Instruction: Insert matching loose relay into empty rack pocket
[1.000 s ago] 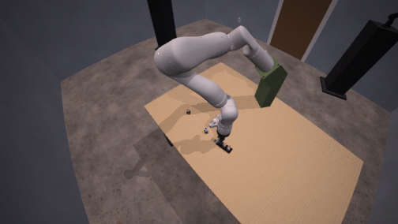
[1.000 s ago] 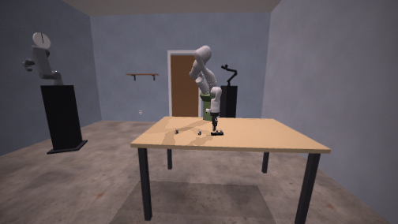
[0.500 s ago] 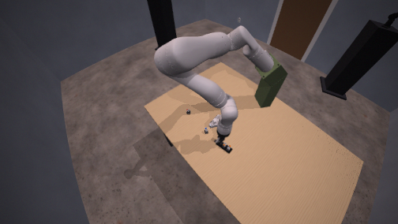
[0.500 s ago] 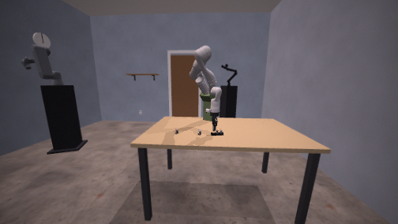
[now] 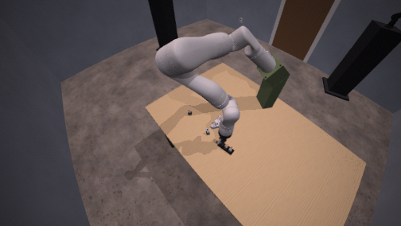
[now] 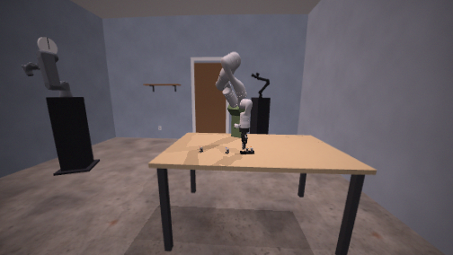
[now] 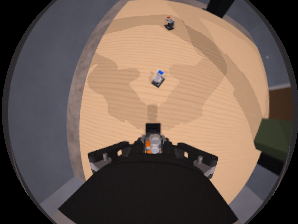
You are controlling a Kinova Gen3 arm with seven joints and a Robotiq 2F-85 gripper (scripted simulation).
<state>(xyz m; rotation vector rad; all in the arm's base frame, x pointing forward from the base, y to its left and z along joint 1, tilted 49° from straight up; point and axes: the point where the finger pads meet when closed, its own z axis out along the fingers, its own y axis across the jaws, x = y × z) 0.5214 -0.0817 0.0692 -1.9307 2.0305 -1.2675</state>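
Now: the rack 1 cm ahead of my hand, 3 cm to the left of it and 6 cm below it.
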